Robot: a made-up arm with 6 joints.
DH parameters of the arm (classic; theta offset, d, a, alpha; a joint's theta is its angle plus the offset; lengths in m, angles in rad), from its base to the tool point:
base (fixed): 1.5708 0.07 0 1.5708
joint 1: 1.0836 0 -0.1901 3.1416
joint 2: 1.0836 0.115 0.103 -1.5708
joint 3: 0 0.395 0.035 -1.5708
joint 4: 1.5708 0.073 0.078 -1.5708
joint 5: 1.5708 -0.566 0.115 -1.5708
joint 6: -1.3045 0 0.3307 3.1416
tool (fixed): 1.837 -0.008 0 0
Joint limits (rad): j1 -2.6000..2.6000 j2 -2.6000..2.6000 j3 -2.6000..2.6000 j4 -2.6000..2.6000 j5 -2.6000..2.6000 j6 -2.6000..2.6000
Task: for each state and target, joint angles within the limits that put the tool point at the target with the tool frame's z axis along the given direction. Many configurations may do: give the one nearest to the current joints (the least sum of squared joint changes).
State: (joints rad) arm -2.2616 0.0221 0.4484 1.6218 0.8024 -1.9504
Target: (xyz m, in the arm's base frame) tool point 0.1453 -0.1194 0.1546 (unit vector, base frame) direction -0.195 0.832 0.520
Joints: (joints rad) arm -2.1673 0.3399 -0.1156 1.4927 0.3115 -1.4313
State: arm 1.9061 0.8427 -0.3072 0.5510 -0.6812 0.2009
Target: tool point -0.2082 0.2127 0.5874 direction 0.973 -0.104 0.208
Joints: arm 1.9856 0.8855 -0.1901 0.2519 -1.3765 1.0997
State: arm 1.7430 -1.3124 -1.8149 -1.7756 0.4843 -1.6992
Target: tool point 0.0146 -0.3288 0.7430 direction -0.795 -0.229 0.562
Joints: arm 2.3949 -0.9900 -1.7129 -2.2303 -0.1999 -1.2168
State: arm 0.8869 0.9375 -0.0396 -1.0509 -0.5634 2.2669
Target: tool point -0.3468 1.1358 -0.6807 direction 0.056 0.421 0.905
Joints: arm 1.0594 0.7147 0.0714 -0.7817 -0.0058 2.0766
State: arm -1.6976 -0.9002 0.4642 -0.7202 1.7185 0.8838
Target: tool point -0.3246 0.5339 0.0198 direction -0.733 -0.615 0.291
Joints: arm -0.8874 -1.6922 -0.1297 0.1840 0.8553 0.5728
